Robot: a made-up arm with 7 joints.
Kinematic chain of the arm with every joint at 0, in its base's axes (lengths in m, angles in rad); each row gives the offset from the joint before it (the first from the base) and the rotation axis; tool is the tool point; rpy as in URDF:
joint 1: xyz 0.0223 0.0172 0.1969 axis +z
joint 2: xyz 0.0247 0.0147 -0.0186 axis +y
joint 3: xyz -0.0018 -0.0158 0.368 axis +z
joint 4: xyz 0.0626 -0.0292 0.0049 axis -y
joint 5: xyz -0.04 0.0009 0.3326 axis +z
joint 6: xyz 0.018 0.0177 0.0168 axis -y
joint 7: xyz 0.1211 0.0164 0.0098 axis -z
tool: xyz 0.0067 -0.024 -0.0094 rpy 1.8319 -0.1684 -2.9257
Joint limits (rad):
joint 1: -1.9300..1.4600
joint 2: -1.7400..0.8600
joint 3: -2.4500..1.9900
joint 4: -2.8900..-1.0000
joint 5: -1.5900..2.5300
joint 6: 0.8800..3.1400
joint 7: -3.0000..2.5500
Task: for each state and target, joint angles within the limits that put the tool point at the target. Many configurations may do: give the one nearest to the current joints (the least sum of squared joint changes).
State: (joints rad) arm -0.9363 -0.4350 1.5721 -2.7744 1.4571 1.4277 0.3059
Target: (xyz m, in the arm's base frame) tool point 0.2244 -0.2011 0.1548
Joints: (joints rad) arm -1.6238 -0.1364 0.9549 -2.7704 1.4789 1.6754 0.2337
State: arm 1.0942 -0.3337 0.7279 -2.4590 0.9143 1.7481 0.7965
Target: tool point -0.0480 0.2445 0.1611
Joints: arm 1.1706 -0.2873 0.8379 -2.8900 0.8741 1.5683 0.8030
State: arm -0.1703 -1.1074 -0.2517 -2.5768 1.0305 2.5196 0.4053
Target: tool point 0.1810 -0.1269 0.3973
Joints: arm -0.0651 -0.9927 -0.1686 -2.8078 1.0404 2.4482 0.4112
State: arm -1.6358 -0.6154 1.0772 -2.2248 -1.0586 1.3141 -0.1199
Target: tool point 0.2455 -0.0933 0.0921
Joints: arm -1.3940 0.0754 1.2265 -2.7949 -1.0139 1.4029 -0.2451
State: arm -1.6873 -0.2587 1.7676 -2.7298 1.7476 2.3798 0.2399
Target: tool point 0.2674 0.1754 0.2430
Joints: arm -0.9650 -0.3638 1.9900 -2.6362 1.7931 3.0024 0.3128
